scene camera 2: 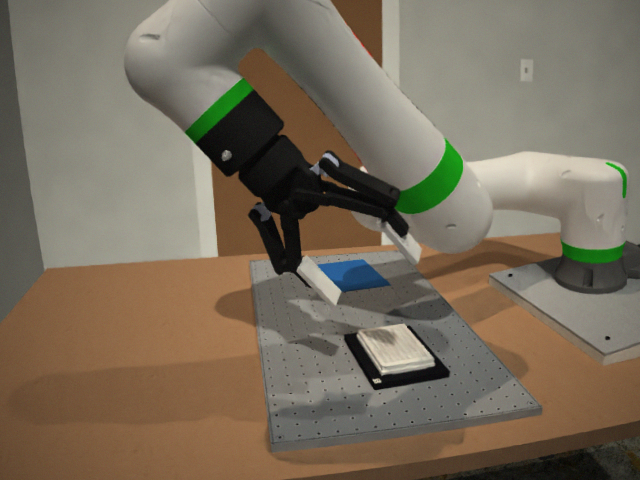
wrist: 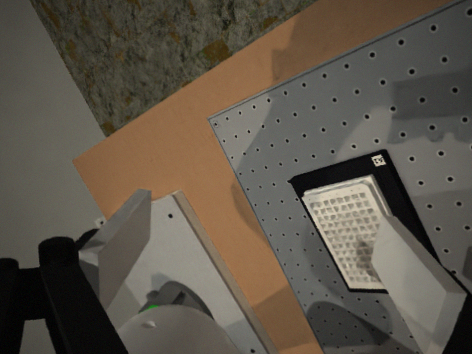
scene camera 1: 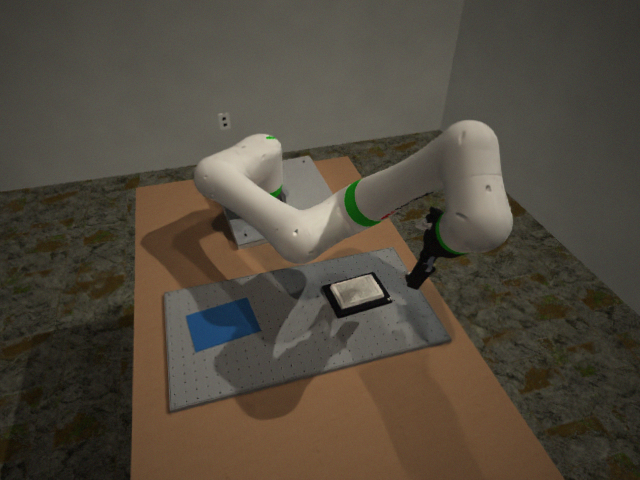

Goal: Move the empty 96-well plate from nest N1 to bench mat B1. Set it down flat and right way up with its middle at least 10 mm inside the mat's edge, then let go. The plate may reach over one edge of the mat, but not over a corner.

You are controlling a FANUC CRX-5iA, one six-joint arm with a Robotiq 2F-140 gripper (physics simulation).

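Places are measured from the arm's base along level axes (x back, y right, z up), in metres.
Pixels of known places: gripper, fingertip midpoint: point(scene camera 2: 375, 279) point(wrist: 262, 226) point(scene camera 1: 413, 252); arm's base, link origin: point(scene camera 2: 590, 278).
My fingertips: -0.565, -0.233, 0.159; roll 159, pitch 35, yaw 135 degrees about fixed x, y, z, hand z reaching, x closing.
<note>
Ahead of a thing's pixels: the offset from my fingertips to its top centre, as dx, dy, dz. Level surfaces: height alone.
The pale 96-well plate @(+0.074, +0.111, -0.161) point(scene camera 1: 357, 290) point(scene camera 2: 395, 348) point(wrist: 345, 220) sits flat in the black nest N1 @(+0.074, +0.111, -0.172) point(scene camera 1: 363, 306) point(scene camera 2: 413, 376) point(wrist: 335, 175), wells up in the wrist view. The blue bench mat B1 @(dz -0.184) point(scene camera 1: 222, 324) point(scene camera 2: 361, 273) lies bare on the other half of the grey board; it does not show in the wrist view. My gripper point(scene camera 1: 414, 280) point(scene camera 2: 376, 280) point(wrist: 262, 226) is open and empty, tilted, in the air above the board and apart from the plate. In the wrist view one fingertip hides a lower corner of the plate.
The grey perforated board @(dz -0.186) point(scene camera 1: 206, 382) point(scene camera 2: 310, 408) point(wrist: 325, 110) carries nest and mat on the orange-brown table @(dz -0.199) point(scene camera 1: 310, 434) point(scene camera 2: 129, 330) point(wrist: 145, 150). My arm's base plate point(scene camera 1: 310, 180) point(scene camera 2: 568, 320) point(wrist: 200, 260) stands behind the board. My elbow hangs low above the board's rear edge.
</note>
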